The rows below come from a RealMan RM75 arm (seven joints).
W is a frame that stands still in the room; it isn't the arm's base.
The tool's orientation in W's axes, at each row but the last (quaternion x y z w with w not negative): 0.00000, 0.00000, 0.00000, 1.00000; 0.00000, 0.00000, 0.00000, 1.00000; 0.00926, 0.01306, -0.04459, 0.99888; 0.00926, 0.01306, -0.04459, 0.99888; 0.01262, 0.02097, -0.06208, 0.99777; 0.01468, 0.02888, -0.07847, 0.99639; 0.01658, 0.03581, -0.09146, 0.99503; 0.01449, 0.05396, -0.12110, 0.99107; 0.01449, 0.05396, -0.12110, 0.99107; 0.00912, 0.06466, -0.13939, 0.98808; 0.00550, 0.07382, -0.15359, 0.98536; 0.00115, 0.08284, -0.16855, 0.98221; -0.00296, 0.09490, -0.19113, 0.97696
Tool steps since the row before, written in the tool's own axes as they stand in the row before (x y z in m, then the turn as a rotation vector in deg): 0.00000, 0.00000, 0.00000, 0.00, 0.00, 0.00; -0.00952, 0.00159, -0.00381, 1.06, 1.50, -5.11; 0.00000, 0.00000, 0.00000, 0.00, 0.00, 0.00; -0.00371, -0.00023, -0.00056, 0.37, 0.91, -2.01; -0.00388, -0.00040, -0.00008, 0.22, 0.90, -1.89; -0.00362, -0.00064, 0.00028, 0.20, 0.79, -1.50; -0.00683, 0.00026, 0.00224, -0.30, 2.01, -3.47; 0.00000, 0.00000, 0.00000, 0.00, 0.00, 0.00; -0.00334, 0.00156, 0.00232, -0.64, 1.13, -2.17; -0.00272, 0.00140, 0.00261, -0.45, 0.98, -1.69; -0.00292, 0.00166, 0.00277, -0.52, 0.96, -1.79; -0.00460, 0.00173, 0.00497, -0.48, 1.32, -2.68; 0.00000, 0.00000, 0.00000, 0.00, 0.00, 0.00
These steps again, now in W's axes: 0.00000, 0.00000, 0.00000, 0.00, 0.00, 0.00; -0.00952, 0.00159, -0.00381, 1.06, 1.50, -5.11; 0.00000, 0.00000, 0.00000, 0.00, 0.00, 0.00; -0.00373, 0.00011, -0.00046, 0.40, 0.91, -2.00; -0.00390, 0.00008, 0.00008, 0.25, 0.92, -1.88; -0.00365, -0.00008, 0.00048, 0.24, 0.80, -1.49; -0.00650, 0.00140, 0.00275, -0.16, 2.17, -3.38; 0.00000, 0.00000, 0.00000, 0.00, 0.00, 0.00; -0.00261, 0.00221, 0.00270, -0.57, 1.34, -2.07; -0.00188, 0.00200, 0.00294, -0.37, 1.13, -1.62; -0.00185, 0.00237, 0.00315, -0.46, 1.13, -1.71; -0.00290, 0.00300, 0.00561, -0.44, 1.48, -2.60; 0.00000, 0.00000, 0.00000, 0.00, 0.00, 0.00
